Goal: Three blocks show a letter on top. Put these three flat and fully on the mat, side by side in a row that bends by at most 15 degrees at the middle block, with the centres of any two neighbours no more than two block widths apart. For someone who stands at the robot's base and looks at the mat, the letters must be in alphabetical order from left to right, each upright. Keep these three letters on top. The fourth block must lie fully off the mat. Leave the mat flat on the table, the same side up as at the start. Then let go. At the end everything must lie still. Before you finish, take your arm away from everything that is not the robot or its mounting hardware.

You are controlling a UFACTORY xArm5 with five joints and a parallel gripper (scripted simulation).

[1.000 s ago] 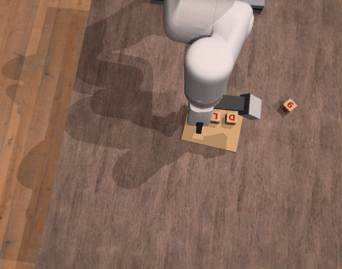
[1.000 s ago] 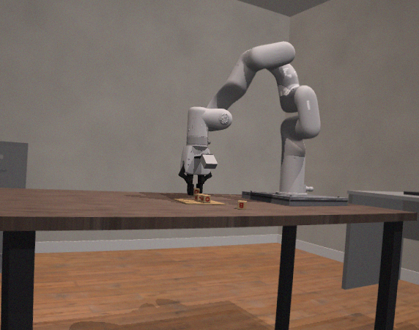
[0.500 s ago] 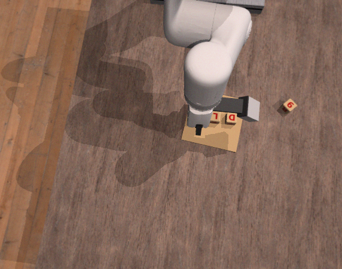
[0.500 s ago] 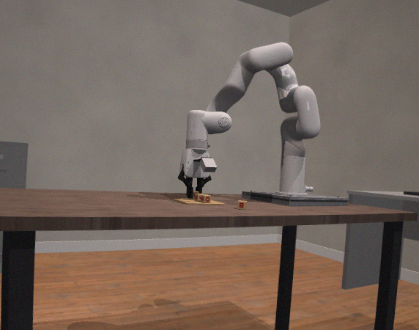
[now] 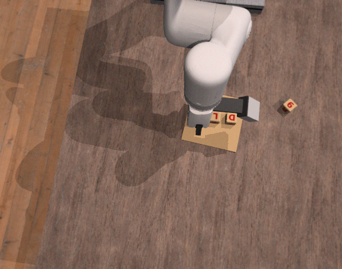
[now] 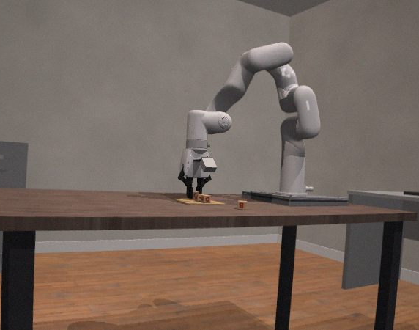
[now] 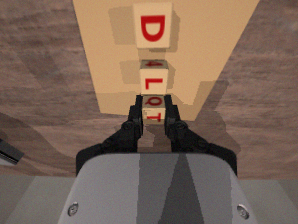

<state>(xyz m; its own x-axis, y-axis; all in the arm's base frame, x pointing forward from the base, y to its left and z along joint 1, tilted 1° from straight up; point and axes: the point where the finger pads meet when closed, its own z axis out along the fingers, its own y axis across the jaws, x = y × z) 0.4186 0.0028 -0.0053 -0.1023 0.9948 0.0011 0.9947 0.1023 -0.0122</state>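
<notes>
My hand is 4 cm to the right of the tan mat and 3 cm above it.
</notes>
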